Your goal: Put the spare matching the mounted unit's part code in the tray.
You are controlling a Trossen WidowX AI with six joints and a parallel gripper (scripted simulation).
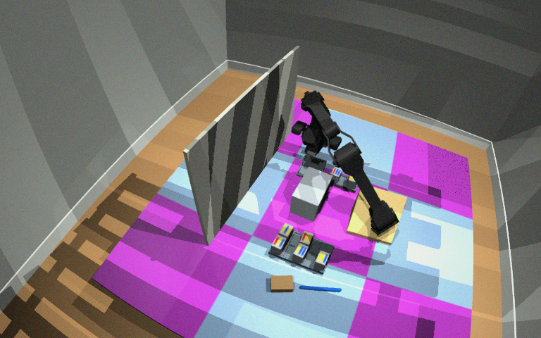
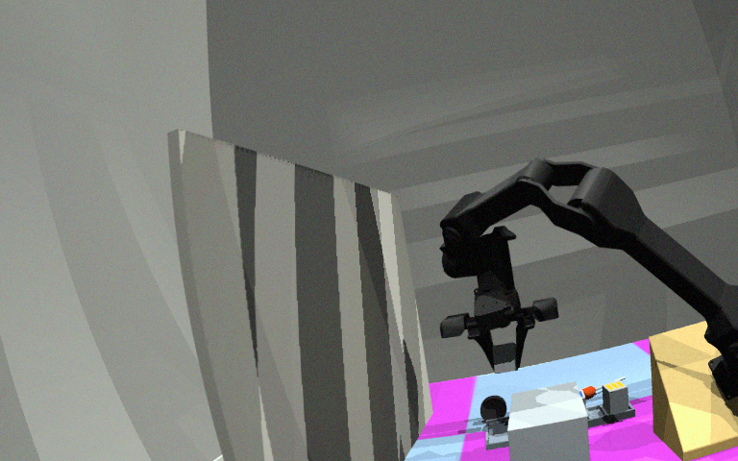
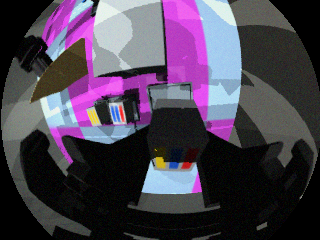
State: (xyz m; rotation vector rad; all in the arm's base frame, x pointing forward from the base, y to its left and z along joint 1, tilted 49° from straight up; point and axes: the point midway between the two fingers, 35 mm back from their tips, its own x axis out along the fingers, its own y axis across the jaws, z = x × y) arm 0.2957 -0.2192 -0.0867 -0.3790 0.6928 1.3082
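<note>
The grey holder is 15 cm behind my gripper tip, 2 cm to the left of it and 12 cm below it. From my gripper tip the other things lie so: brown block (1 cm behind, 52 cm to the left, 11 cm below); tall grey panel (21 cm ahead, 10 cm to the left, 10 cm above); grey box (3 cm behind, 16 cm to the left, 7 cm below).
</note>
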